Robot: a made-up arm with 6 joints. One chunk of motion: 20 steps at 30 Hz.
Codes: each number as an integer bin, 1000 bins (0 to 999) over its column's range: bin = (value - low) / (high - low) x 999, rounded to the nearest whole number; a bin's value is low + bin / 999 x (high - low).
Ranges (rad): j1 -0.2..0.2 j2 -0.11..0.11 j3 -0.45..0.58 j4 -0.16..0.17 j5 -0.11..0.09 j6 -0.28..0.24
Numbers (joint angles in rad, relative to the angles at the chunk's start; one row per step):
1: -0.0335 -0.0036 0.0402 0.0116 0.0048 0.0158
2: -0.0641 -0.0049 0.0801 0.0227 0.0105 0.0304
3: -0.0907 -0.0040 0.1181 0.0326 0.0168 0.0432
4: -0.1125 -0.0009 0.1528 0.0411 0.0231 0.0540
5: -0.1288 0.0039 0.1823 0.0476 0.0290 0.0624
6: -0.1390 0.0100 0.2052 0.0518 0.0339 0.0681
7: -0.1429 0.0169 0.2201 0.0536 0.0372 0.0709
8: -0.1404 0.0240 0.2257 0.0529 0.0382 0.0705
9: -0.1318 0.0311 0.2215 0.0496 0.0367 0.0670
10: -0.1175 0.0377 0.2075 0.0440 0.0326 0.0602
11: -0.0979 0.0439 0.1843 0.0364 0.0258 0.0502
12: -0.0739 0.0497 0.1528 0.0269 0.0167 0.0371
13: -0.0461 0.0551 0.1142 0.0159 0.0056 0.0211
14: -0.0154 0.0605 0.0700 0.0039 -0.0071 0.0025
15: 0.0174 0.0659 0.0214 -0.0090 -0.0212 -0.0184
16: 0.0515 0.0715 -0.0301 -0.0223 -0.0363 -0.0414
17: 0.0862 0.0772 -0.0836 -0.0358 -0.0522 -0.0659
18: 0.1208 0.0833 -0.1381 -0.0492 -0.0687 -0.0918
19: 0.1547 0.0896 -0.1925 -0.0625 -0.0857 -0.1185
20: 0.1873 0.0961 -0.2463 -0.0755 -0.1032 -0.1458
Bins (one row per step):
1: 416 483 475 519 573 568
2: 339 477 514 553 602 596
3: 273 481 551 583 633 621
4: 219 495 585 609 665 642
5: 178 517 613 628 694 658
6: 152 545 635 641 719 669
7: 143 576 650 647 735 674
8: 149 608 655 645 740 673
9: 170 641 651 635 733 667
10: 206 671 638 618 712 654
11: 255 699 615 595 678 634
12: 315 725 585 566 633 609
13: 384 750 547 532 577 578
14: 461 774 504 496 514 543
15: 543 799 457 457 444 503
16: 628 824 407 417 368 458
17: 715 850 355 376 289 411
18: 801 878 303 335 206 362
19: 886 906 250 295 121 310
20: 967 936 198 256 34 258

